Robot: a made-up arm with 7 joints. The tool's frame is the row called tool.
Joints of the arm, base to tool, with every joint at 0 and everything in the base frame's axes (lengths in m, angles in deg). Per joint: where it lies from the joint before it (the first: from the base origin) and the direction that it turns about. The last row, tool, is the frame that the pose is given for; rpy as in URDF.
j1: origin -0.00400 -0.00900 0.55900 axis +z
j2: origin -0.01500 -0.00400 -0.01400 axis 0 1 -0.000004
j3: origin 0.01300 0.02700 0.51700 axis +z
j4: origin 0.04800 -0.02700 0.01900 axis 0 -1 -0.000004
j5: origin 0.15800 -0.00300 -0.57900 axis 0 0.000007 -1
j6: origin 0.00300 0.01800 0.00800 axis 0 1 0.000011
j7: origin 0.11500 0.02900 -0.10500 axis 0 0.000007 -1
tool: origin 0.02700 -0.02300 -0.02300 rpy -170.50 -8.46 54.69
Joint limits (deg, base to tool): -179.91..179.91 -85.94..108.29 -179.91..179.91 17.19..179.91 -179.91..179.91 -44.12..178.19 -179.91..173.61
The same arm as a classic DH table. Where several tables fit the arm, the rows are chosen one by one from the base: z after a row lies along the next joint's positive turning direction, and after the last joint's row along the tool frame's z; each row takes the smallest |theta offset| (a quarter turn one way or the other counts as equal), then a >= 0, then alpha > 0; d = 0 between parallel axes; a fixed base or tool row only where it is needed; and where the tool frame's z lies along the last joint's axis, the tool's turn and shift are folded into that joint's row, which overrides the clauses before.
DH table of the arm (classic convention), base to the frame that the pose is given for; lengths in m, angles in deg. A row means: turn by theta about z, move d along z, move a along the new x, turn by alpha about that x. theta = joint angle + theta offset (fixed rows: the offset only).
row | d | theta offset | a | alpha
base (fixed) | 0 | 66.04 | -0.0098 | 0
j1 | 0.545 | -66.04 | -0.015 | -90
j2 | 0.023 | 0 | 0.013 | 90
j3 | 0.536 | 0 | 0.048 | 90
j4 | 0.03 | 0 | 0.158 | 90
j5 | 0.571 | 0 | 0.003 | 90
j6 | 0.047 | 0 | 0.115 | -90
j7 | 0.255 | -13.37 | 0.0209 | 12.7
tool (fixed) | -0.1302 | -42.02 | 0 | 0
Joint limits (deg, base to tool): -179.91..179.91 -85.94..108.29 -179.91..179.91 17.19..179.91 -179.91..179.91 -44.12..178.19 -179.91..173.61

